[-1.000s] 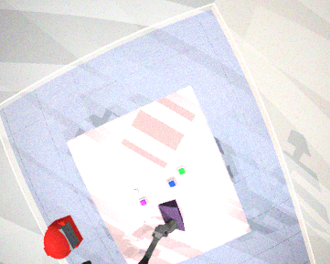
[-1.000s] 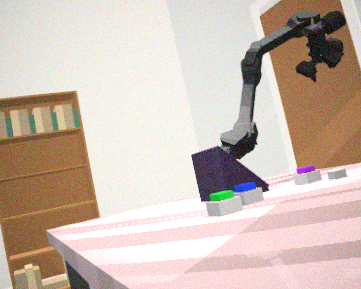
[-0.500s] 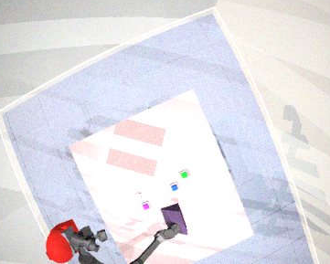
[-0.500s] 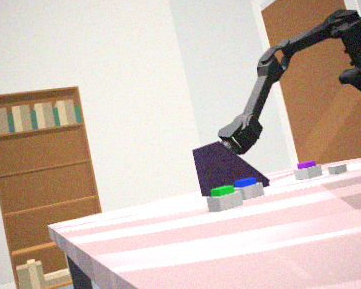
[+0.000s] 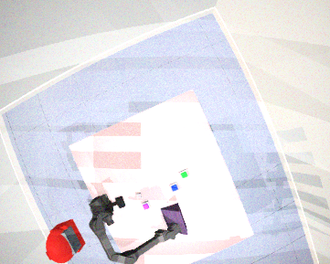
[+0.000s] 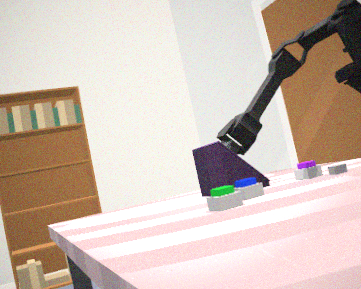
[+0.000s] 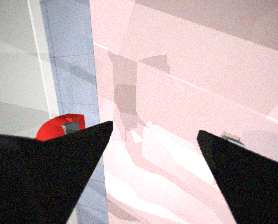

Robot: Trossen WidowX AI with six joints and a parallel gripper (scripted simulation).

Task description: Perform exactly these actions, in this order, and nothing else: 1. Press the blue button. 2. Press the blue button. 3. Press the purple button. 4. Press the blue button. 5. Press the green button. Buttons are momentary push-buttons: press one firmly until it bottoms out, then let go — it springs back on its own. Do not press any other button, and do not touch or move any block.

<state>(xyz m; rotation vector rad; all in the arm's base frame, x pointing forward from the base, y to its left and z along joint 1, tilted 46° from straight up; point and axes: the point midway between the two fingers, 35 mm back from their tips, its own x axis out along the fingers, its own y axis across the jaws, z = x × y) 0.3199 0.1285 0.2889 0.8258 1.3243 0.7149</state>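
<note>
The blue button lies 90 mm behind my gripper tip, 380 mm to the right of it and 120 mm below it. The rest, counted from my gripper tip: purple button (150 mm behind, 160 mm to the right, 120 mm below); then green button (30 mm behind, 460 mm to the right, 120 mm below); then small grey block (70 mm behind, 140 mm to the right, 140 mm below).
</note>
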